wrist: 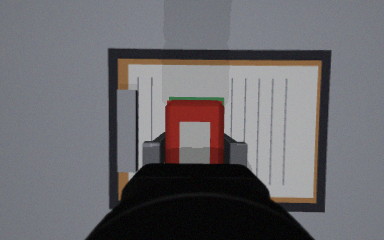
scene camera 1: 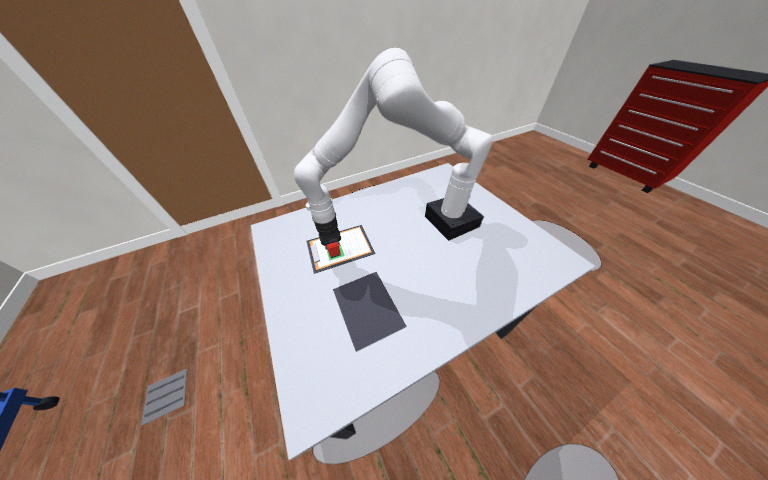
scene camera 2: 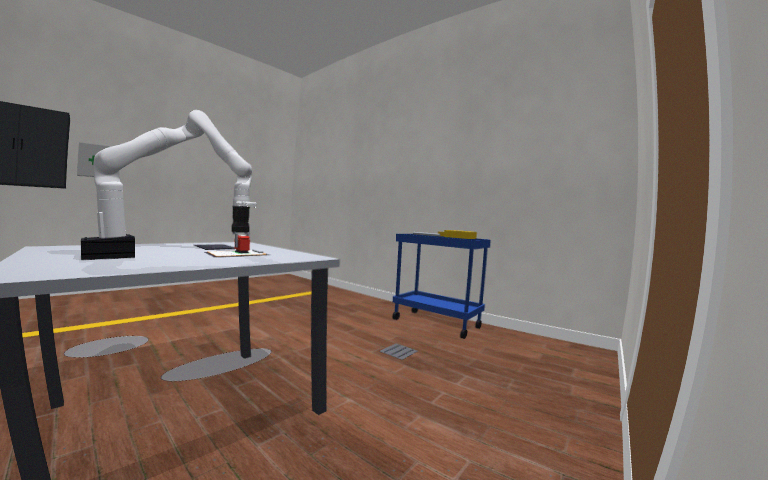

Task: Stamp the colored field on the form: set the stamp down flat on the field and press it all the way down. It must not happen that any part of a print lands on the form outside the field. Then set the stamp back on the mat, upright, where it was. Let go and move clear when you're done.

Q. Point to a dark mat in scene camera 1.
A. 366, 306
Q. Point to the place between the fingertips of my gripper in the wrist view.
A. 193, 143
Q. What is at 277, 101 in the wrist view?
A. A form.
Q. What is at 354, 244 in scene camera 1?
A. A form.
